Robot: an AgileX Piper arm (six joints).
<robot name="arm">
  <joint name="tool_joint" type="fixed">
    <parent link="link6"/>
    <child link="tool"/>
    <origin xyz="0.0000 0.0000 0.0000"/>
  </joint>
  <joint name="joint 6" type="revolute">
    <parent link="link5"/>
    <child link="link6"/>
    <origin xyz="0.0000 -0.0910 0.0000" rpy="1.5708 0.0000 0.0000"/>
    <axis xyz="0 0 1"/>
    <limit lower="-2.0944" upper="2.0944"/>
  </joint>
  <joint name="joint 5" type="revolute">
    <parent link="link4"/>
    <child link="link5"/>
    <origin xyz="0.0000 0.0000 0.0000" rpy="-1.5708 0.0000 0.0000"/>
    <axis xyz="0 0 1"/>
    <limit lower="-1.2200" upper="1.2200"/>
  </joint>
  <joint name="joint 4" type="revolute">
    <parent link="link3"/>
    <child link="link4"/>
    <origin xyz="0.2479 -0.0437 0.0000" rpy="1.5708 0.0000 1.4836"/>
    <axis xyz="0 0 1"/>
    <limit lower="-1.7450" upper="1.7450"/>
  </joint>
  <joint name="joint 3" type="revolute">
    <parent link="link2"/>
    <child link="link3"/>
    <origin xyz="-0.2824 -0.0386 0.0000"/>
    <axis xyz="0 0 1"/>
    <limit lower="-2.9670" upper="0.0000"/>
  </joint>
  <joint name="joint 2" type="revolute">
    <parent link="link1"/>
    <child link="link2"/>
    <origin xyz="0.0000 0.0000 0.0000" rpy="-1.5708 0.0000 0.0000"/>
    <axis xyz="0 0 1"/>
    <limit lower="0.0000" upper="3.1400"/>
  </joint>
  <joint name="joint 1" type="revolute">
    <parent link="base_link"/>
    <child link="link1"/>
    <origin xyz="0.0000 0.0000 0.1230"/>
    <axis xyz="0 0 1"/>
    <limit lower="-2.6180" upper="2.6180"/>
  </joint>
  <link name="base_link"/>
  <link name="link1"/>
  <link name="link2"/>
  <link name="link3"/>
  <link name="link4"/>
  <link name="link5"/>
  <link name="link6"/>
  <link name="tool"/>
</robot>
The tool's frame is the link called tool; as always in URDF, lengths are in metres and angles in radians.
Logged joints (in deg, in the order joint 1, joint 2, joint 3, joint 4, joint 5, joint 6), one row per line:
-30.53, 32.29, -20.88, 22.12, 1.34, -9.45
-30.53, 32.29, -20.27, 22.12, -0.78, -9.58
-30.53, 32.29, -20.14, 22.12, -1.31, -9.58
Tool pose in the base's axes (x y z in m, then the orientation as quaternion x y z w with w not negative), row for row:
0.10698, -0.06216, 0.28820, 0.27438, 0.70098, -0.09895, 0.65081
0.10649, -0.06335, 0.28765, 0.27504, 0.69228, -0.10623, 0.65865
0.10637, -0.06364, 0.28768, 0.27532, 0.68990, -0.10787, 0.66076
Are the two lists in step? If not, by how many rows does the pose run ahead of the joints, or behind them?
They are in step.
